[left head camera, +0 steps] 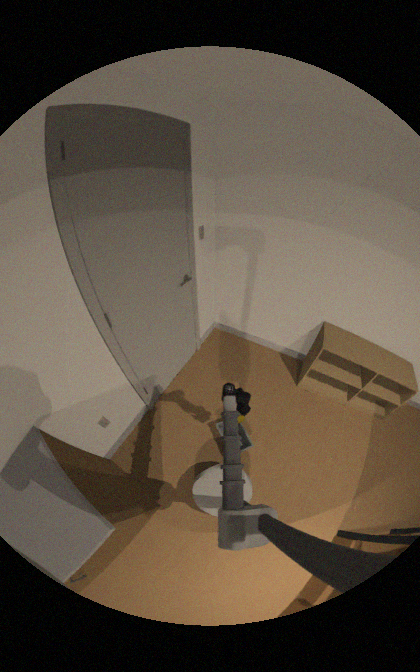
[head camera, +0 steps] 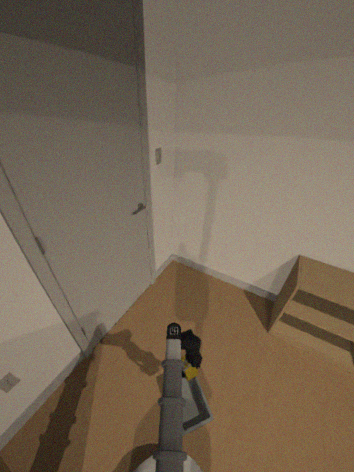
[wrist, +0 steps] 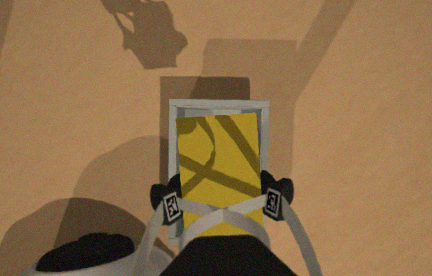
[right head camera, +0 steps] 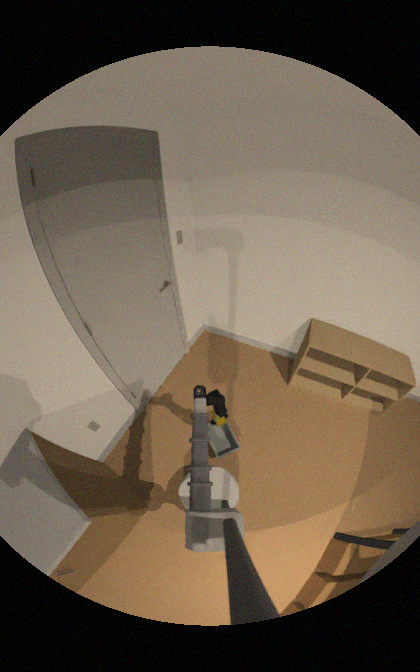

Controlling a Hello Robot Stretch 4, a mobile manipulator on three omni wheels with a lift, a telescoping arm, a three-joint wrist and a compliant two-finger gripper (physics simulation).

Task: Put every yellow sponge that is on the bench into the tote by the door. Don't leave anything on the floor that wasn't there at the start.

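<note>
A yellow sponge (wrist: 220, 155) (head camera: 191, 372) (right head camera: 219, 421) (left head camera: 241, 419) is held between the two fingertips of my gripper (wrist: 221, 188). The gripper is shut on the sponge's two sides. In the wrist view the sponge is over the grey tote (wrist: 265, 130) (head camera: 207, 407) (right head camera: 232, 440) (left head camera: 246, 438), lined up roughly with its long sides. The sponge covers most of the tote's opening, so the inside is largely hidden. The tote sits on the floor near the robot's base. The bench does not show clearly in these views.
A grey door (head camera: 95, 190) (left head camera: 135, 250) (right head camera: 110, 260) stands at the left. A wooden shelf unit (head camera: 327, 277) (left head camera: 367, 345) (right head camera: 357, 342) is against the wall at the right. The white round base (left head camera: 205, 487) (right head camera: 227, 485) is close to the tote. A grey box-like surface (left head camera: 65, 520) (right head camera: 45, 510) is at the lower left.
</note>
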